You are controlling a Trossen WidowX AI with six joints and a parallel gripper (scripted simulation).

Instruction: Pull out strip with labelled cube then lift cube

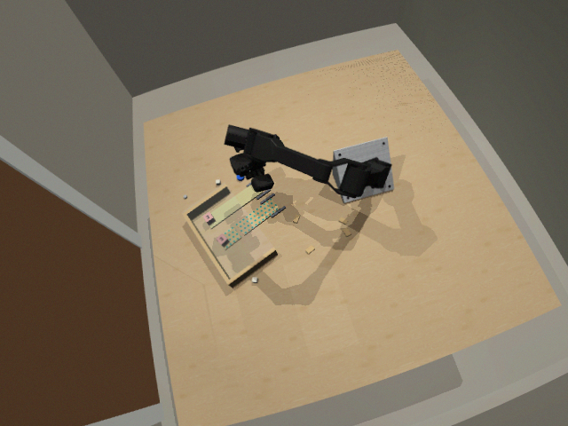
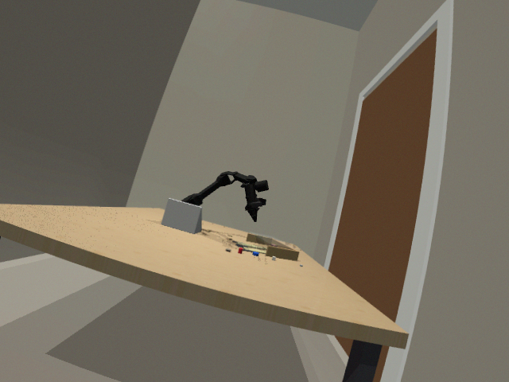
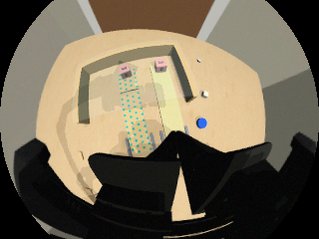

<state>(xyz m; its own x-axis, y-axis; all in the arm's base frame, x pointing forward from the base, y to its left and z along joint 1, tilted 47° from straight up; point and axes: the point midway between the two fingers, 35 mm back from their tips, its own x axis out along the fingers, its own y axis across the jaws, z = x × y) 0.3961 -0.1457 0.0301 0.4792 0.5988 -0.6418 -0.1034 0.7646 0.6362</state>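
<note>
The blue disc is 30 mm ahead of my gripper tip, 110 mm to the right of it and 140 mm below it. Round my gripper tip: red cylinder: 50 mm behind, 150 mm to the right, 140 mm below.
</note>
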